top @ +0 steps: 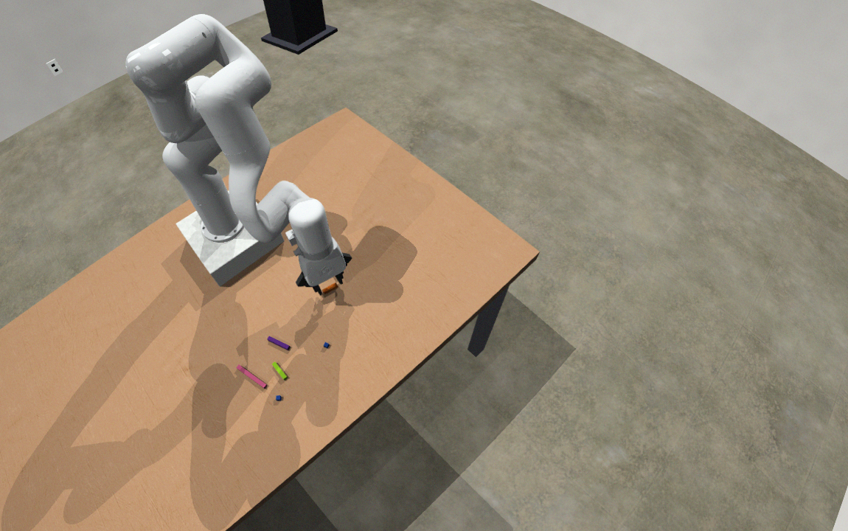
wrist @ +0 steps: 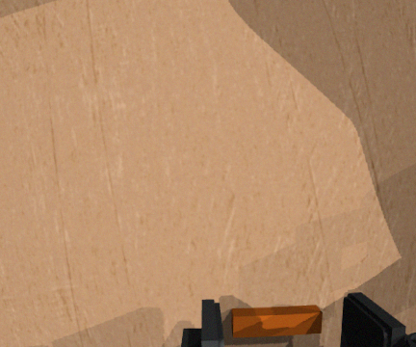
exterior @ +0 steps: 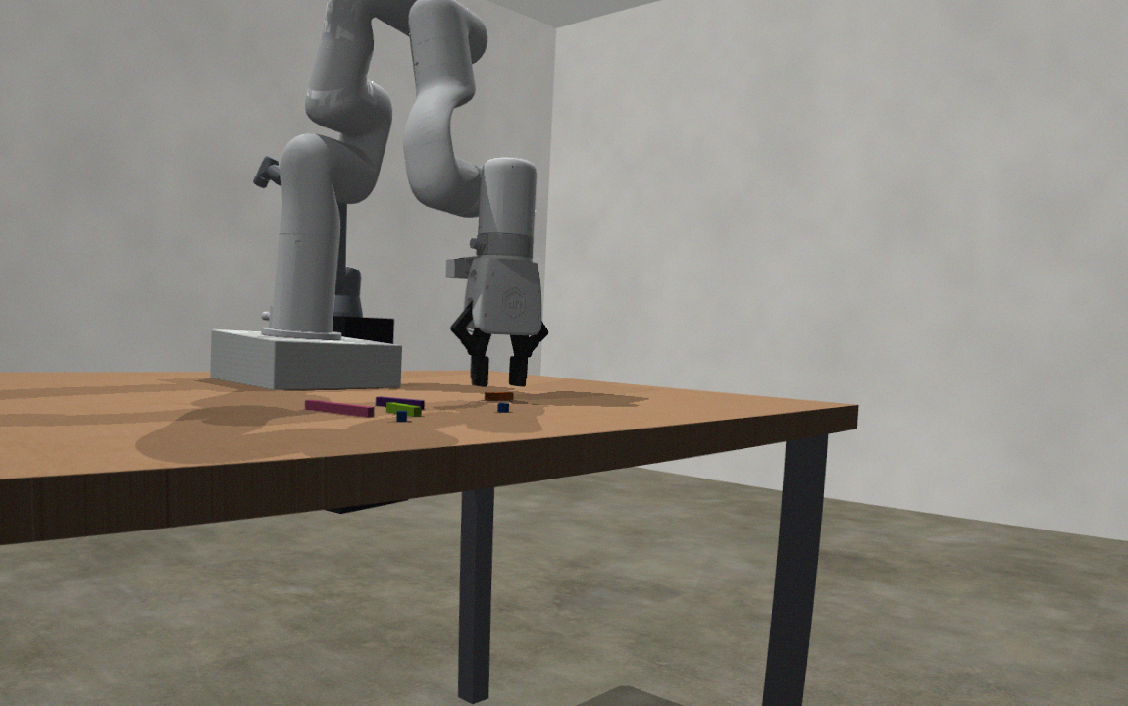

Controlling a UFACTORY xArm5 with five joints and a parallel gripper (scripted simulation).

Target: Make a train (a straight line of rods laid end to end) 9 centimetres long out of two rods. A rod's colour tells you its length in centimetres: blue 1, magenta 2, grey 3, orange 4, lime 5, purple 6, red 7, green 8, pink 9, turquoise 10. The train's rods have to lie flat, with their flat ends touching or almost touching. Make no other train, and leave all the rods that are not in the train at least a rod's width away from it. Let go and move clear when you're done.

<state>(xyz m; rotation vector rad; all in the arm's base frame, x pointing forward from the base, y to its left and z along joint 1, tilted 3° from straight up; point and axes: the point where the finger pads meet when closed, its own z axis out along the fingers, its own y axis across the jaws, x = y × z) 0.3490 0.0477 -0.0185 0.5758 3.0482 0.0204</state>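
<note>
My hand is 30 mm above the orange rod. From my hand the other things lie so: pink rod: 300 mm to the right, 30 mm below; then purple rod: 190 mm to the right, 30 mm below; then lime rod: 240 mm to the right, 50 mm ahead, 30 mm below.
</note>
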